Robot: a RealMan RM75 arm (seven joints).
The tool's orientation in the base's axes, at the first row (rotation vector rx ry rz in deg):
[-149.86 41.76 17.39]
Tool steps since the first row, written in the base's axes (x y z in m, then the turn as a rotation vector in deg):
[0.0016 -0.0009 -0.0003 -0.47 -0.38 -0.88]
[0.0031 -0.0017 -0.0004 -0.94 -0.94 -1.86]
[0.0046 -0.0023 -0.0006 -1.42 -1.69 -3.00]
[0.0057 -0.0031 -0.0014 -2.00 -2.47 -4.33]
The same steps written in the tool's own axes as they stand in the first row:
[0.0018 -0.0001 -0.0003 0.05 0.83 0.67]
[0.0035 -0.0002 -0.0007 0.21 1.84 1.34]
[0.0051 -0.0005 -0.0009 0.49 3.05 2.08]
[0.0066 -0.0002 -0.0007 0.76 4.40 2.98]

